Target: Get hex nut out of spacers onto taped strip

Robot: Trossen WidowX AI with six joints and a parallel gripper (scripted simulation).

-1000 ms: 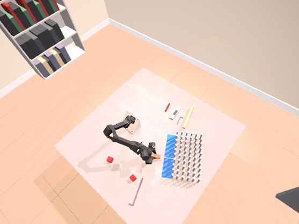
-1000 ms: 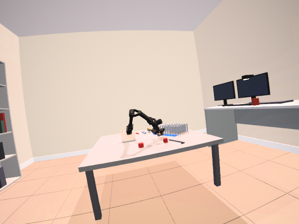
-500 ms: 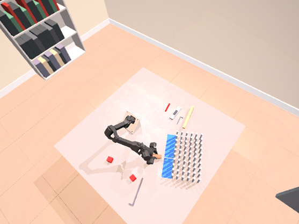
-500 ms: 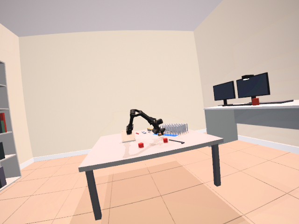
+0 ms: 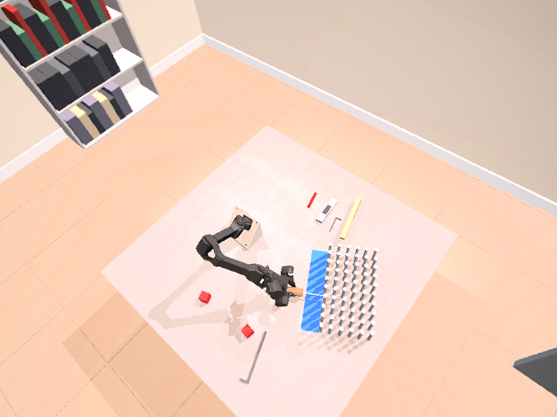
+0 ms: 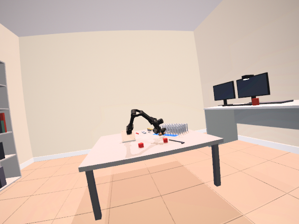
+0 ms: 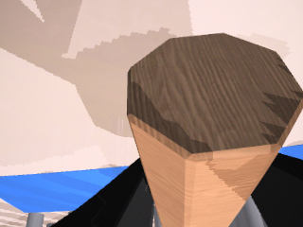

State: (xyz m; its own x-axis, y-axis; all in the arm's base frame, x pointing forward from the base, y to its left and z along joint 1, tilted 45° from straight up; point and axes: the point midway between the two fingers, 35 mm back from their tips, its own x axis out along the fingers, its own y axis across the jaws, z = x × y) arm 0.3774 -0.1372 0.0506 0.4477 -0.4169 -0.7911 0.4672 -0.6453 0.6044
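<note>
My gripper tip is now 8 cm to the right of the blue taped strip, 6 cm short of it and 3 cm above it. Also, from my gripper tip: grey block (47 cm to the left, 14 cm behind, 1 cm below).
</note>
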